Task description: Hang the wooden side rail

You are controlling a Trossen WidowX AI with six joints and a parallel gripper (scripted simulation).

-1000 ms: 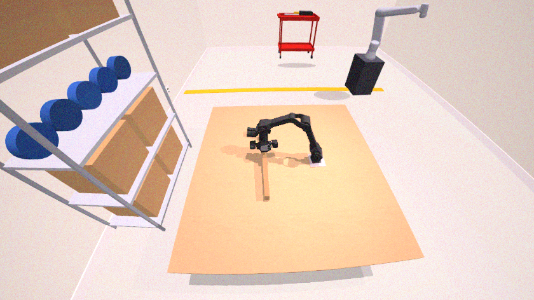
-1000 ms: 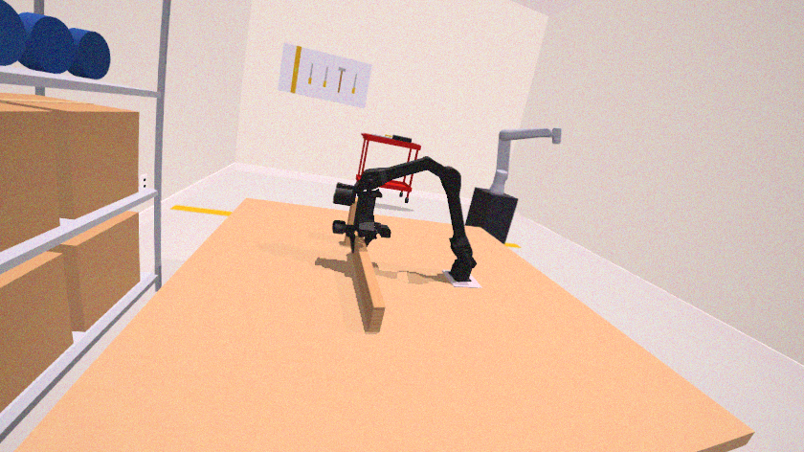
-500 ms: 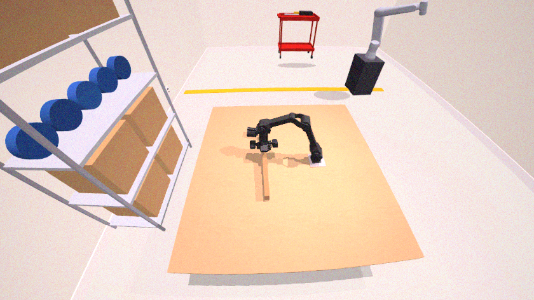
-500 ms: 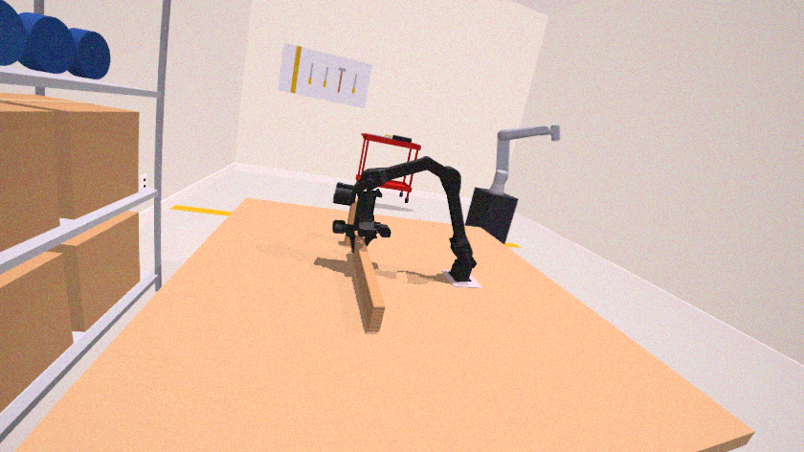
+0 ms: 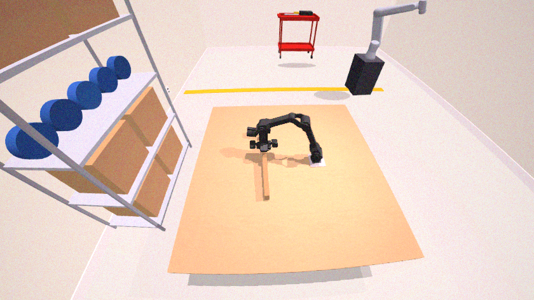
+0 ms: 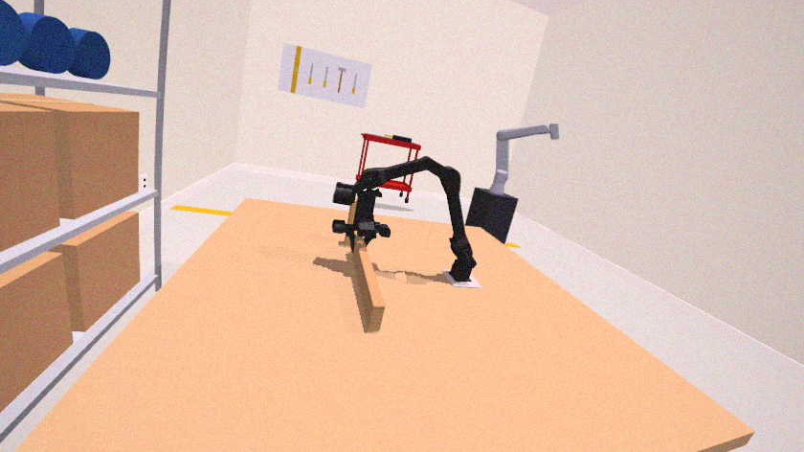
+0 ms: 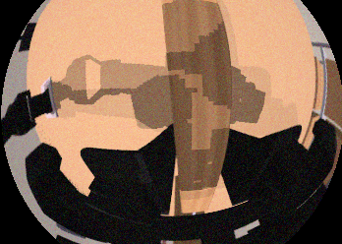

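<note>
My gripper tip is 10 mm past the wooden headboard post, 160 mm to the left of it and 40 mm below it.
</note>
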